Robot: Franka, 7 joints.
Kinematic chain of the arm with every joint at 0, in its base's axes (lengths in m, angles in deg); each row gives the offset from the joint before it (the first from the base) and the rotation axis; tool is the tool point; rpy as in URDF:
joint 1: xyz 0 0 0.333 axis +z
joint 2: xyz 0 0 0 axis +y
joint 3: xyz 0 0 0.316 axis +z
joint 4: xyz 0.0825 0 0 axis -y
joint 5: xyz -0.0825 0 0.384 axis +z
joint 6: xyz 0 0 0 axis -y
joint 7: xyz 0.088 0 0 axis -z
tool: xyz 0 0 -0.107 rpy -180 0 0
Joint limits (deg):
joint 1: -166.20..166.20
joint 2: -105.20..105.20
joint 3: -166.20..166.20
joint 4: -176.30..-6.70
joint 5: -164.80..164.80
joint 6: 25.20..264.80
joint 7: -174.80..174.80
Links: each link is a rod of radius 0.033 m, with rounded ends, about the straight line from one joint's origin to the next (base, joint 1, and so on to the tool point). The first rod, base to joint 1, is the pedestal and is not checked.
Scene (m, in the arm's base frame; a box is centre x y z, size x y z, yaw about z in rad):
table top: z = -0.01
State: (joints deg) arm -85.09 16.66 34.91 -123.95 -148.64 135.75 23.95
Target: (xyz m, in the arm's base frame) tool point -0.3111 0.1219 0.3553
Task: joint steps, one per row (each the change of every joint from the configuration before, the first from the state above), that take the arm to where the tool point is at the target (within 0.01 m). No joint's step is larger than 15 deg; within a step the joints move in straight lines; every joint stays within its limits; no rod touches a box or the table.
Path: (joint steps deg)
1: -13.52 -8.56 -9.73 -7.83 4.14 -6.80 0.00
2: -13.52 -8.57 -9.73 -7.83 4.13 -6.80 0.00
3: -13.51 -8.56 -9.73 -7.83 4.14 -6.80 0.00
4: -13.52 -8.57 -9.73 -7.83 4.14 -6.80 0.00
5: -13.52 -8.56 -9.73 -7.83 4.13 -6.80 0.00
6: -13.52 -8.57 -9.73 -7.83 4.14 -6.79 0.00

